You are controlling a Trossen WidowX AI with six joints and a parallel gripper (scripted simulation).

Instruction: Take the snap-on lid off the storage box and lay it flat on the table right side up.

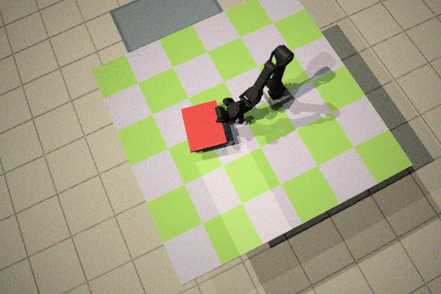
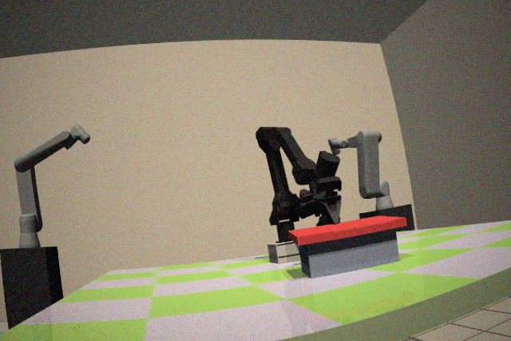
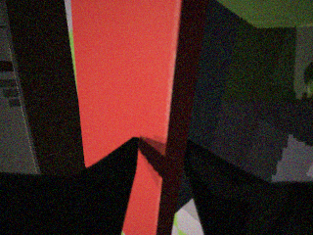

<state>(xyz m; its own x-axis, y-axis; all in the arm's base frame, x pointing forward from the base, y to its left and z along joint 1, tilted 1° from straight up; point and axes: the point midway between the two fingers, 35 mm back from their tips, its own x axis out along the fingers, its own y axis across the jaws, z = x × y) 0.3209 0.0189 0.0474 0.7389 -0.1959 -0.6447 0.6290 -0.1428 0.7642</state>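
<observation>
Now: gripper tip 8 cm short of the red lid and 2 cm to the left of it. The rest, counted from my gripper tip: grey storage box: 8 cm ahead, 5 cm below, 2 cm to the right.
</observation>
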